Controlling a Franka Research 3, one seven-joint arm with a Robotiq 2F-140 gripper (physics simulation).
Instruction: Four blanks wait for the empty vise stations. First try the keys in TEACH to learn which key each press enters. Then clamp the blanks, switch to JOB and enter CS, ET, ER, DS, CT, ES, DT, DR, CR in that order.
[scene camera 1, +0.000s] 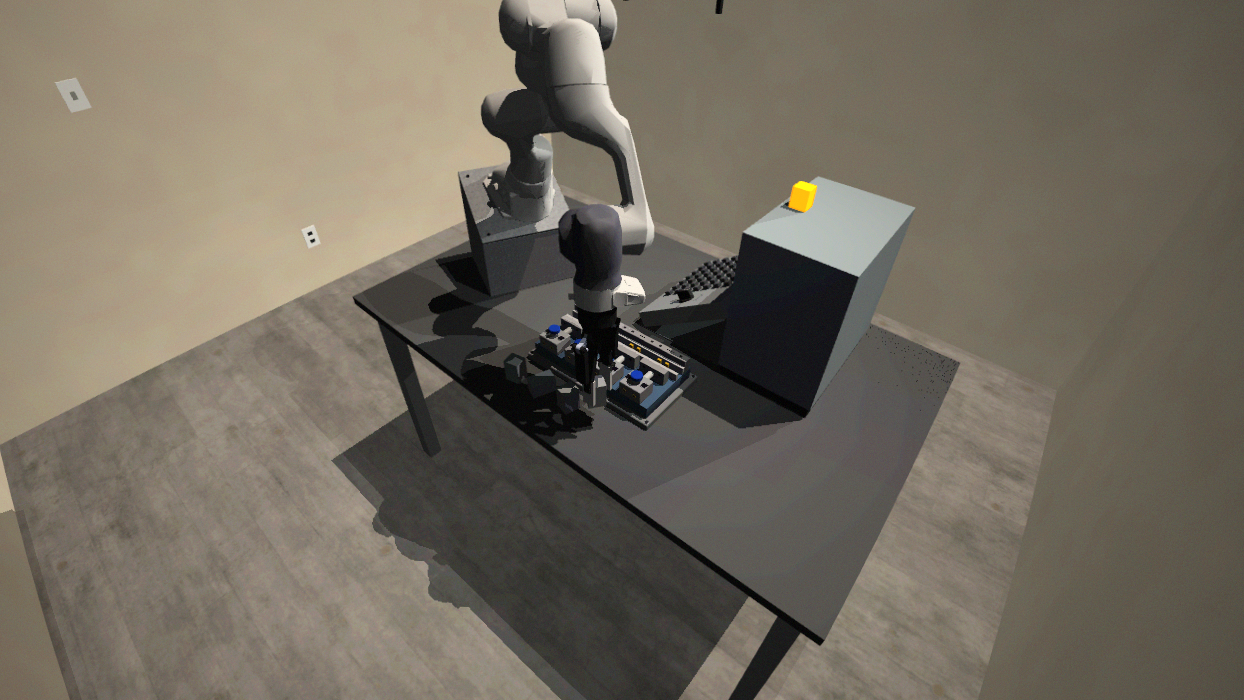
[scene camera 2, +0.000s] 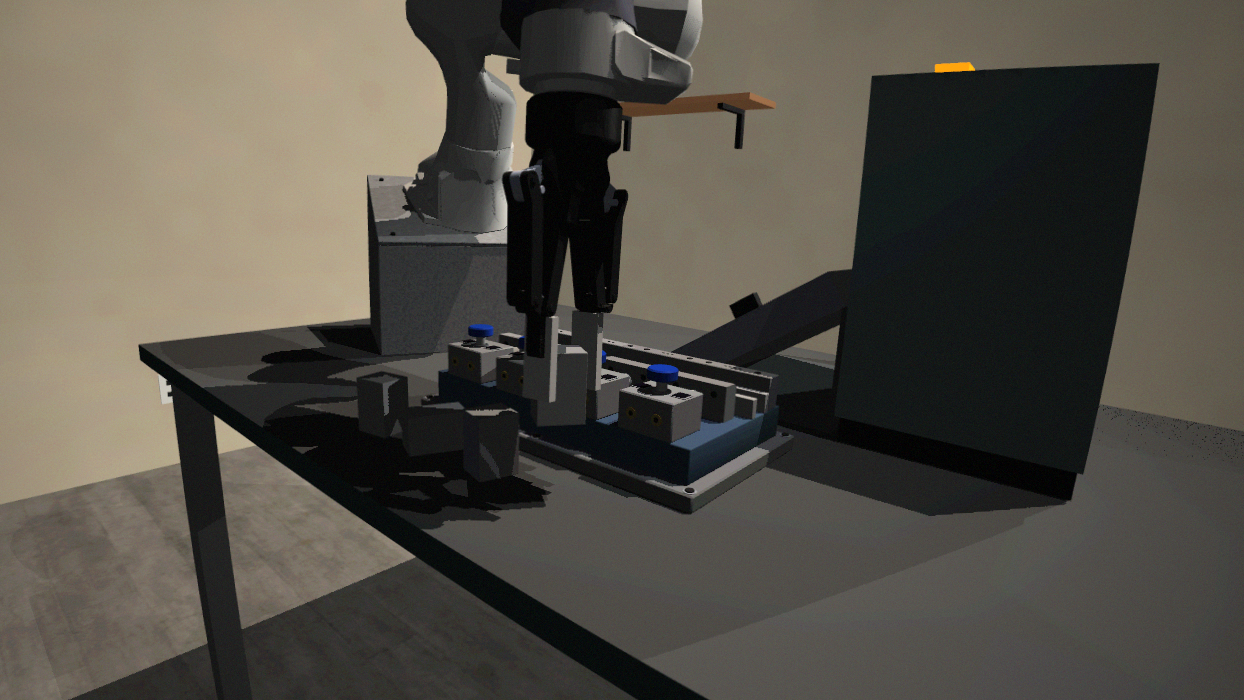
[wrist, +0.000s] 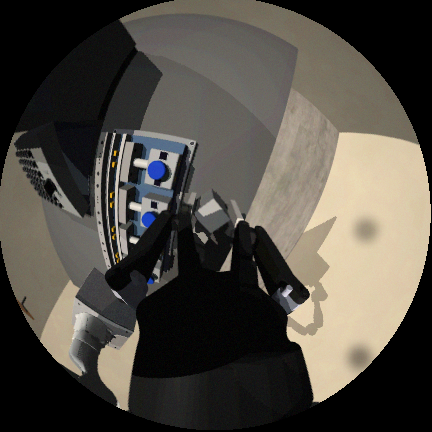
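Observation:
My gripper (scene camera 1: 595, 372) (scene camera 2: 569, 370) (wrist: 211, 203) points down and is shut on a grey blank (scene camera 2: 562, 402) (wrist: 210, 207), held upright just above the table at the front side of the vise fixture. Three other grey blanks stand or lie along the table's front edge: one blank (scene camera 1: 514, 366) (scene camera 2: 382, 404) on the left, a middle blank (scene camera 1: 541, 384) (scene camera 2: 432, 430) and a right blank (scene camera 1: 568, 399) (scene camera 2: 490, 444). The vise fixture (scene camera 1: 645, 403) (scene camera 2: 665, 457) (wrist: 171, 145) has several blue-knobbed clamps; the gripper partly hides them. The sloped key panel (scene camera 1: 704, 276) (wrist: 47, 175) stands behind it; its labels are unreadable.
A tall grey cabinet (scene camera 1: 787, 322) (scene camera 2: 1000, 261) stands right of the fixture, with an orange block (scene camera 1: 802, 196) (scene camera 2: 954, 67) on top. The arm's pedestal (scene camera 1: 521, 256) (scene camera 2: 434, 296) is at the back left. A wooden shelf (scene camera 2: 704, 105) is on the back wall.

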